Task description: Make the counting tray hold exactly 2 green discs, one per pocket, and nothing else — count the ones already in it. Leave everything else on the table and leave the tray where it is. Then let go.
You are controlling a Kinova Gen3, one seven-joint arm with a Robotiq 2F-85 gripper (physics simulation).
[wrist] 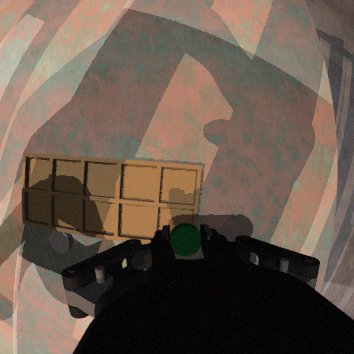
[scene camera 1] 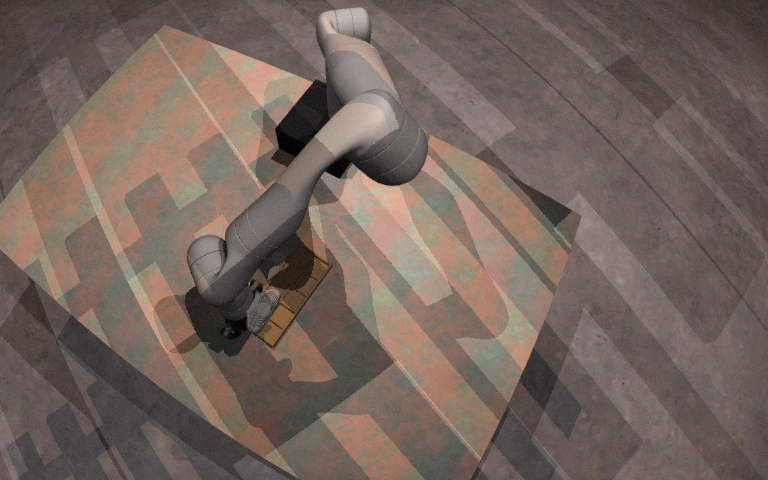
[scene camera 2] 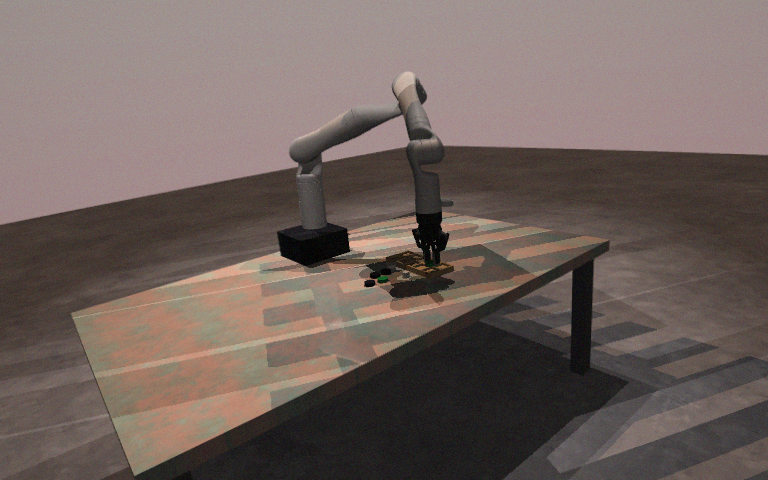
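The counting tray (scene camera 1: 284,310) (scene camera 2: 444,271) (wrist: 140,201) is a tan tray with two rows of pockets. No disc shows in its visible pockets; the end pocket nearest my gripper is partly hidden. My gripper (scene camera 2: 430,260) (wrist: 184,233) is shut on a green disc (scene camera 2: 429,264) (wrist: 185,239), low over that end of the tray; the exact gap is unclear. In scene camera 1 the arm hides the fingers. Another green disc (scene camera 2: 382,279) lies on the table beside black discs (scene camera 2: 369,283) (scene camera 2: 374,275) (scene camera 2: 385,271).
A pale disc (scene camera 1: 274,260) (wrist: 61,242), in shadow, lies beside the tray's long side. A small grey block (scene camera 2: 406,275) is on the table near the tray. The robot's black base box (scene camera 1: 300,127) (scene camera 2: 314,245) stands farther back.
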